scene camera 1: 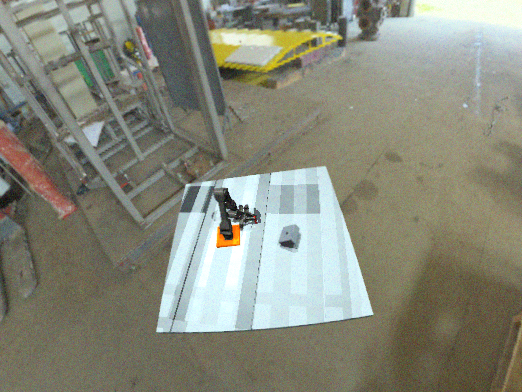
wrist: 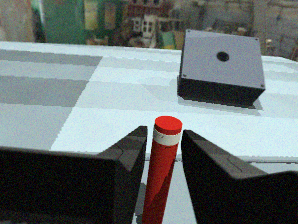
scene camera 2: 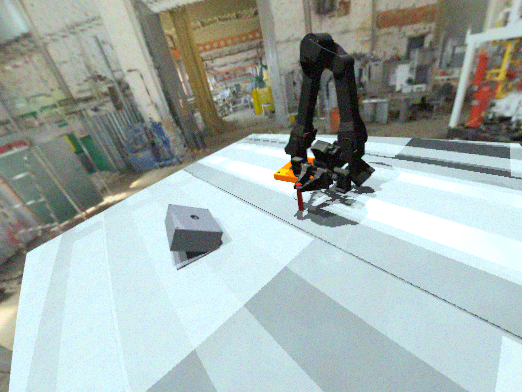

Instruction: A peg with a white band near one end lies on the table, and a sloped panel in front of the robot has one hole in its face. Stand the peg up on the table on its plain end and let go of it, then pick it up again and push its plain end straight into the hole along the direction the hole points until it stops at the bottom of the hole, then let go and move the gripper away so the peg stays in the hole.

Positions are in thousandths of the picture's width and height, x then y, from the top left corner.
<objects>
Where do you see a grey sloped panel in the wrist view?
At 807,350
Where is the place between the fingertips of my gripper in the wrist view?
552,605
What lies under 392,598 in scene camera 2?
A grey sloped panel.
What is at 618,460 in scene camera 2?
My gripper.
</objects>
